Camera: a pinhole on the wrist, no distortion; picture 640 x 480 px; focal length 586.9 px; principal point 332.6 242.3 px. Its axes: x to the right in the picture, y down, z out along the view. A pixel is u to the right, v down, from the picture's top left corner.
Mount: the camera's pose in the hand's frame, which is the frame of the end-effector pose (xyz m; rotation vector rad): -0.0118 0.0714 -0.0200 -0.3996 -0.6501 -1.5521
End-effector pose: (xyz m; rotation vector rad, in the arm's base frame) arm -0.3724 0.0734 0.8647 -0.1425 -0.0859 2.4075
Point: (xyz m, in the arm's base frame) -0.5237 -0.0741 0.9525
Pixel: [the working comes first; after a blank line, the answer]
In the camera's frame: -0.0242 0.0399 0.1780

253 374
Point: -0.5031 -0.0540 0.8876
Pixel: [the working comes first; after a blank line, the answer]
In the camera's frame: -0.0485 0.0321 0.1117

78 411
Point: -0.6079 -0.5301 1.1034
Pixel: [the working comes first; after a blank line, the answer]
In the camera's frame: -0.1936 -0.1810 0.5784

136 59
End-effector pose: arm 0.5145 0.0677 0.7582 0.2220 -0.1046 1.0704
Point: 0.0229 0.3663 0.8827
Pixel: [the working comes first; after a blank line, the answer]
In the camera's frame: -0.3718 0.0690 0.3579

outside the picture
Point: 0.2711 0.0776 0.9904
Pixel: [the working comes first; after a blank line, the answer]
In the camera's frame: 0.0115 -0.0110 0.3007

355 221
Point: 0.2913 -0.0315 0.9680
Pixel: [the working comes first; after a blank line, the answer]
In the camera's frame: 0.0779 -0.0978 0.2714

501 31
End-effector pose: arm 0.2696 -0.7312 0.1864 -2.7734 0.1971 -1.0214
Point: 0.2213 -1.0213 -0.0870
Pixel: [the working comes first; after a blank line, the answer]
In the camera's frame: -0.1040 -0.1138 0.3096

135 27
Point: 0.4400 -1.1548 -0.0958
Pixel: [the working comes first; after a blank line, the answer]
In the camera's frame: -0.1335 0.0904 0.4618

163 357
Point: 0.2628 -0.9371 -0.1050
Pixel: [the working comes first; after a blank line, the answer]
In the camera's frame: -0.0099 -0.1016 0.2983

313 42
